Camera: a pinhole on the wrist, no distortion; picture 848 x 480 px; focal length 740.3 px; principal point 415.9 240.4 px. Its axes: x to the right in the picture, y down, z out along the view. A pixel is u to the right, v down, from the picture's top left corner.
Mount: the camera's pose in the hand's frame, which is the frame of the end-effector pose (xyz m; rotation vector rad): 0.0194 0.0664 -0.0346 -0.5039 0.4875 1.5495
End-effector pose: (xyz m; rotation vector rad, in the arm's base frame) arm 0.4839 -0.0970 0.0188 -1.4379 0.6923 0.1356
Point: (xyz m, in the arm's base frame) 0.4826 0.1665 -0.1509
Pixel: 249 272
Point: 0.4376 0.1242 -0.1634
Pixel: 377 316
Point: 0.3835 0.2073 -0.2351
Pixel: 480 351
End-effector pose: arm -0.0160 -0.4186 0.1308 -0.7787 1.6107 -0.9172
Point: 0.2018 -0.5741 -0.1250
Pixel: outside the picture
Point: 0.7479 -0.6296 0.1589
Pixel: outside the picture
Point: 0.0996 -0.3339 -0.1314
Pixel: 601 197
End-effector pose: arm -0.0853 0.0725 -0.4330 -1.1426 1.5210 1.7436
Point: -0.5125 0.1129 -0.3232
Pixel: 782 23
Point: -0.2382 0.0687 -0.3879
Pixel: 621 105
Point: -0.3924 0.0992 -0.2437
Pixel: 820 315
